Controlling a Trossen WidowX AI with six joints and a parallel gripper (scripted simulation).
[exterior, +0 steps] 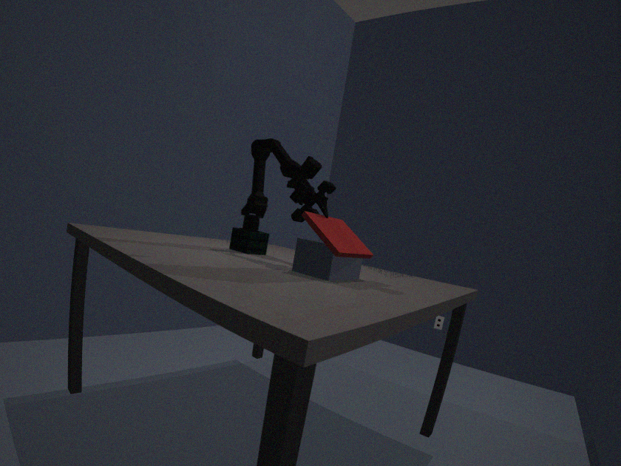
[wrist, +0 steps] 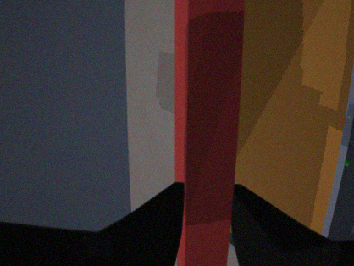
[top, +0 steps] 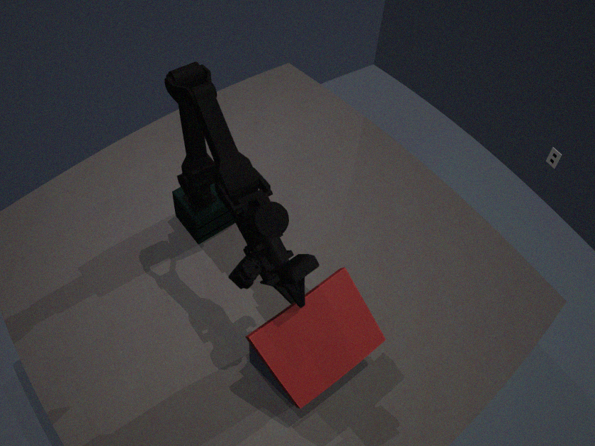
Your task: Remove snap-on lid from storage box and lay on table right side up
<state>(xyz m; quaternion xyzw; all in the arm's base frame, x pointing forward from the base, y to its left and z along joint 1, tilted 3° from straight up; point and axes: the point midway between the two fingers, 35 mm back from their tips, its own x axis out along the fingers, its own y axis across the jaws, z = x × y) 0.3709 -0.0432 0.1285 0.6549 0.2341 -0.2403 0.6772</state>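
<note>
Now: gripper tip 70 mm short of the red lid and 40 mm above it. From my gripper tip the other things lie so: storage box: 130 mm below, 50 mm ahead.
</note>
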